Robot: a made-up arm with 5 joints. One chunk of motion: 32 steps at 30 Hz.
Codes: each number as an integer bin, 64 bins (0 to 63) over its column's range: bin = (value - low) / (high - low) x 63, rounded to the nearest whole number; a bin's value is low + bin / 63 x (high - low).
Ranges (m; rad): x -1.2..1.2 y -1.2..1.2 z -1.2..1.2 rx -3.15..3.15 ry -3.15..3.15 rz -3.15..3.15
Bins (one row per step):
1: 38 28 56 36 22 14
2: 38 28 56 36 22 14
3: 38 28 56 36 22 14
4: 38 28 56 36 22 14
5: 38 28 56 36 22 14
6: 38 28 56 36 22 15
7: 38 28 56 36 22 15
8: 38 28 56 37 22 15
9: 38 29 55 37 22 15
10: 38 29 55 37 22 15
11: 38 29 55 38 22 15
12: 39 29 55 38 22 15
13: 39 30 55 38 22 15
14: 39 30 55 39 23 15
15: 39 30 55 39 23 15
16: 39 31 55 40 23 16
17: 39 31 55 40 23 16
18: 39 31 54 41 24 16
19: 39 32 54 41 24 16
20: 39 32 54 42 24 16
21: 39 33 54 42 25 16
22: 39 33 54 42 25 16
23: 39 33 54 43 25 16
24: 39 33 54 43 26 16
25: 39 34 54 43 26 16
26: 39 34 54 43 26 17
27: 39 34 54 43 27 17
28: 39 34 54 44 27 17
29: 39 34 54 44 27 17
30: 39 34 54 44 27 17
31: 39 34 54 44 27 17
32: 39 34 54 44 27 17
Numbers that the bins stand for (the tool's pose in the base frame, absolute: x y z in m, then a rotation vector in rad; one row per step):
1: 0.2476 -0.1333 0.9333 0.4500 -0.9500 -1.7500
2: 0.2476 -0.1333 0.9333 0.4500 -0.9500 -1.7500
3: 0.2476 -0.1333 0.9333 0.4500 -0.9500 -1.7500
4: 0.2476 -0.1333 0.9333 0.4500 -0.9500 -1.7500
5: 0.2476 -0.1333 0.9333 0.4500 -0.9500 -1.7500
6: 0.2476 -0.1333 0.9333 0.4500 -0.9500 -1.6500
7: 0.2476 -0.1333 0.9333 0.4500 -0.9500 -1.6500
8: 0.2476 -0.1333 0.9333 0.5500 -0.9500 -1.6500
9: 0.2476 -0.0952 0.8952 0.5500 -0.9500 -1.6500
10: 0.2476 -0.0952 0.8952 0.5500 -0.9500 -1.6500
11: 0.2476 -0.0952 0.8952 0.6500 -0.9500 -1.6500
12: 0.2857 -0.0952 0.8952 0.6500 -0.9500 -1.6500
13: 0.2857 -0.0571 0.8952 0.6500 -0.9500 -1.6500
14: 0.2857 -0.0571 0.8952 0.7500 -0.8500 -1.6500
15: 0.2857 -0.0571 0.8952 0.7500 -0.8500 -1.6500
16: 0.2857 -0.0190 0.8952 0.8500 -0.8500 -1.5500
17: 0.2857 -0.0190 0.8952 0.8500 -0.8500 -1.5500
18: 0.2857 -0.0190 0.8571 0.9500 -0.7500 -1.5500
19: 0.2857 0.0190 0.8571 0.9500 -0.7500 -1.5500
20: 0.2857 0.0190 0.8571 1.0500 -0.7500 -1.5500
21: 0.2857 0.0571 0.8571 1.0500 -0.6500 -1.5500
22: 0.2857 0.0571 0.8571 1.0500 -0.6500 -1.5500
23: 0.2857 0.0571 0.8571 1.1500 -0.6500 -1.5500
24: 0.2857 0.0571 0.8571 1.1500 -0.5500 -1.5500
25: 0.2857 0.0952 0.8571 1.1500 -0.5500 -1.5500
26: 0.2857 0.0952 0.8571 1.1500 -0.5500 -1.4500
27: 0.2857 0.0952 0.8571 1.1500 -0.4500 -1.4500
28: 0.2857 0.0952 0.8571 1.2500 -0.4500 -1.4500
29: 0.2857 0.0952 0.8571 1.2500 -0.4500 -1.4500
30: 0.2857 0.0952 0.8571 1.2500 -0.4500 -1.4500
31: 0.2857 0.0952 0.8571 1.2500 -0.4500 -1.4500
32: 0.2857 0.0952 0.8571 1.2500 -0.4500 -1.4500

